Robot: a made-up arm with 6 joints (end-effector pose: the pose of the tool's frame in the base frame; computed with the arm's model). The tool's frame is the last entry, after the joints.
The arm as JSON. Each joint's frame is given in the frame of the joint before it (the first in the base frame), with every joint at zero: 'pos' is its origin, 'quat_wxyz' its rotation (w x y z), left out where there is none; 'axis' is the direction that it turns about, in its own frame. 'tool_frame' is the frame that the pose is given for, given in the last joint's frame.
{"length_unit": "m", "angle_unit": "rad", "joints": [
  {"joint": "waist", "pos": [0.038, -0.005, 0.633], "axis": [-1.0, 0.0, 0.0]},
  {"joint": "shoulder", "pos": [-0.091, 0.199, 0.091], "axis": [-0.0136, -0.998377, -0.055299]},
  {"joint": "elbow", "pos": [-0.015, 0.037, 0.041], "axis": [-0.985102, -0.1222, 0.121]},
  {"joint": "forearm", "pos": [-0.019, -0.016, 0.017], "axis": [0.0, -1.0, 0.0]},
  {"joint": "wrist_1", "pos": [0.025, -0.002, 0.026], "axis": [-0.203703, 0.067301, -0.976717]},
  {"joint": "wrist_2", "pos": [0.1, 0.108, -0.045], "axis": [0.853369, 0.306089, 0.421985]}
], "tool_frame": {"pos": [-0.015, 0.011, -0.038]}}
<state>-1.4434 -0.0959 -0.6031 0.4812 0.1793 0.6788</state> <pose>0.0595 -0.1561 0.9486 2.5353 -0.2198 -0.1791</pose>
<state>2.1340 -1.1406 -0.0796 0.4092 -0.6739 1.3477</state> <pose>-0.0157 -0.0650 0.2419 -0.1461 1.1226 -0.6024</pose>
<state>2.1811 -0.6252 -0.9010 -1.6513 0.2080 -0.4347</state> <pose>-0.1242 -0.0632 0.2298 -0.8724 1.6167 -1.5829</pose>
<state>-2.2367 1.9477 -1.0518 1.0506 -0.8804 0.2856</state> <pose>-0.1854 -0.2410 0.8648 -0.0014 -2.2304 -2.1504</pose>
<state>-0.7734 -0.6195 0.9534 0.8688 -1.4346 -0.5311</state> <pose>-0.1485 0.1287 0.8541 -0.0512 -1.1514 1.6136</pose>
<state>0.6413 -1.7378 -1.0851 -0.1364 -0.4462 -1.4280</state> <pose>0.0348 0.2650 0.4677 -0.8666 1.4062 -0.7369</pose>
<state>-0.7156 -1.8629 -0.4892 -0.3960 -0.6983 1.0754</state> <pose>0.0612 0.1945 0.9425 -2.0196 -1.7684 0.0184</pose>
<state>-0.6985 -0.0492 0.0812 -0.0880 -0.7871 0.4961</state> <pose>-0.1000 0.2036 0.9640 1.1245 0.0473 1.0891</pose>
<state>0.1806 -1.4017 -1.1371 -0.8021 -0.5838 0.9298</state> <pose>0.1034 0.3173 0.7137 2.6887 1.1630 -0.7329</pose>
